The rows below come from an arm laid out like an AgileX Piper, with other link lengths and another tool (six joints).
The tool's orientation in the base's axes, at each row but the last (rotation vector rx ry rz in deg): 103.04, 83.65, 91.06; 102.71, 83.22, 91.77; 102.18, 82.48, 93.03; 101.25, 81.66, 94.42; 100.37, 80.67, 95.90; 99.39, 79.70, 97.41; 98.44, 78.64, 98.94; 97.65, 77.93, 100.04; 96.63, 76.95, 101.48; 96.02, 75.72, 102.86; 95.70, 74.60, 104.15; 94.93, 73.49, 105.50; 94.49, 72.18, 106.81
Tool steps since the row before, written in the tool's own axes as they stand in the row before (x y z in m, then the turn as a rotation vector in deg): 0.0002, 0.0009, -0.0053, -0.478, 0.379, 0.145; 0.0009, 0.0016, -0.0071, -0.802, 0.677, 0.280; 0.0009, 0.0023, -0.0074, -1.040, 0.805, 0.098; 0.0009, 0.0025, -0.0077, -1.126, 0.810, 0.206; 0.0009, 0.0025, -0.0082, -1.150, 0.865, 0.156; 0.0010, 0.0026, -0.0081, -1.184, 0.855, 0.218; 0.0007, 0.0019, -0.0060, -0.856, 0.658, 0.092; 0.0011, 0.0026, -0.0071, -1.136, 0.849, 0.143; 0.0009, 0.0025, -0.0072, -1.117, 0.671, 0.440; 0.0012, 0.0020, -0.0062, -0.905, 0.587, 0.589; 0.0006, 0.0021, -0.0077, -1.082, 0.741, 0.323; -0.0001, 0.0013, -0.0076, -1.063, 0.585, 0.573; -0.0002, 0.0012, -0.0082, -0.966, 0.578, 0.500
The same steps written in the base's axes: -0.0042, -0.0021, 0.0025, 0.373, -0.504, -0.007; -0.0056, -0.0025, 0.0040, 0.677, -0.850, 0.010; -0.0056, -0.0030, 0.0045, 0.611, -1.168, 0.034; -0.0059, -0.0032, 0.0046, 0.724, -1.200, -0.039; -0.0065, -0.0035, 0.0045, 0.706, -1.263, 0.003; -0.0064, -0.0035, 0.0045, 0.765, -1.263, -0.038; -0.0048, -0.0026, 0.0031, 0.509, -0.957, 0.018; -0.0057, -0.0031, 0.0040, 0.685, -1.250, 0.000; -0.0059, -0.0033, 0.0037, 0.890, -1.034, -0.178; -0.0053, -0.0025, 0.0031, 0.947, -0.770, -0.141; -0.0065, -0.0036, 0.0029, 0.796, -1.087, -0.093; -0.0066, -0.0037, 0.0017, 0.974, -0.894, -0.229; -0.0072, -0.0039, 0.0014, 0.879, -0.846, -0.170
